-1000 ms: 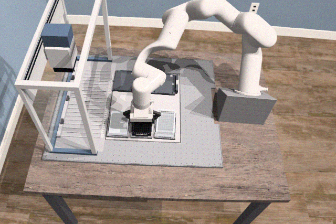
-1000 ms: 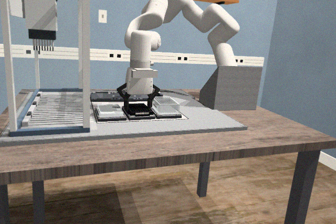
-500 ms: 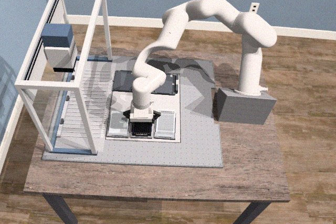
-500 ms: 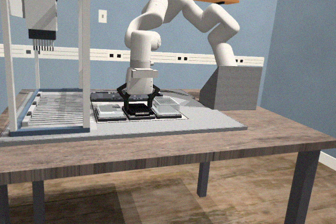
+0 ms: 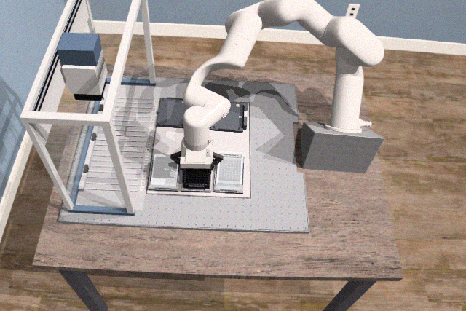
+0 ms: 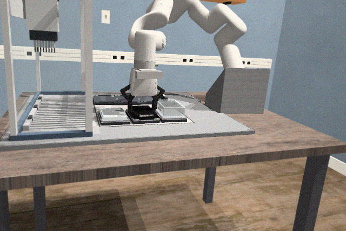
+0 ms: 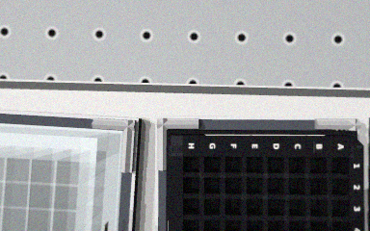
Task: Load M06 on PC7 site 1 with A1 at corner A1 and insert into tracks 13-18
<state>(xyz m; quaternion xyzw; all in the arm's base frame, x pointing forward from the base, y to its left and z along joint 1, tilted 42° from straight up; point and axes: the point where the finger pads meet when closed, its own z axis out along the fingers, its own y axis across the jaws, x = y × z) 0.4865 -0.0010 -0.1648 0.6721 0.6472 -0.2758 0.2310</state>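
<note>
My hand is 3 cm above the dark nest S2. Also, from my hand: clear deep-well block M09 (11 cm behind); black 96-well plate M06 (1 cm below); white plate M60 (11 cm ahead, 2 cm below).
</note>
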